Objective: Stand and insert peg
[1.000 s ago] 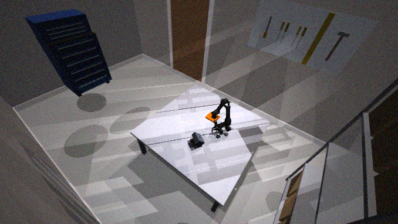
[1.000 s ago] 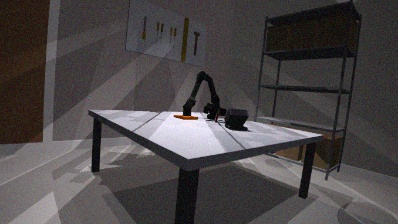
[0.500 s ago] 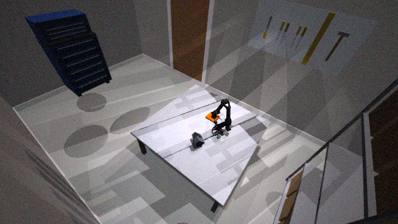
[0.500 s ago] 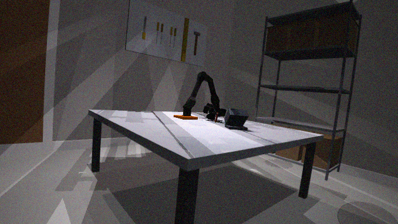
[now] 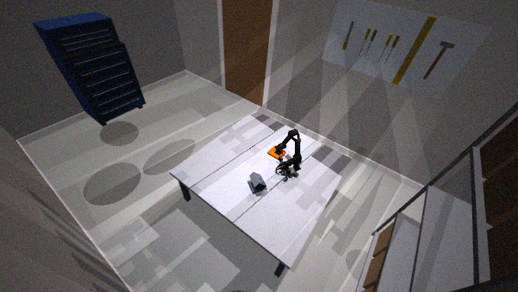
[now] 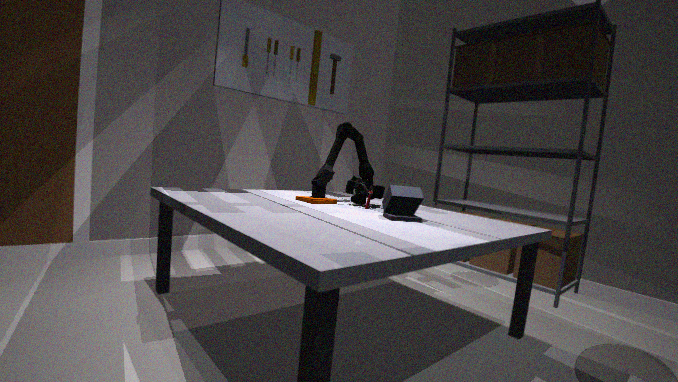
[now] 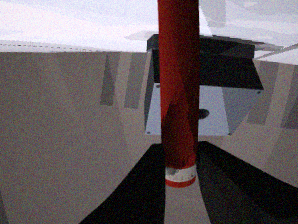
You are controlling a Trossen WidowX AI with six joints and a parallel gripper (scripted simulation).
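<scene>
My gripper tip is 22 cm short of the sloped panel, 7 cm to the left of it and 1 cm below it. The rest, counted from my gripper tip: red peg 1 cm below.
</scene>
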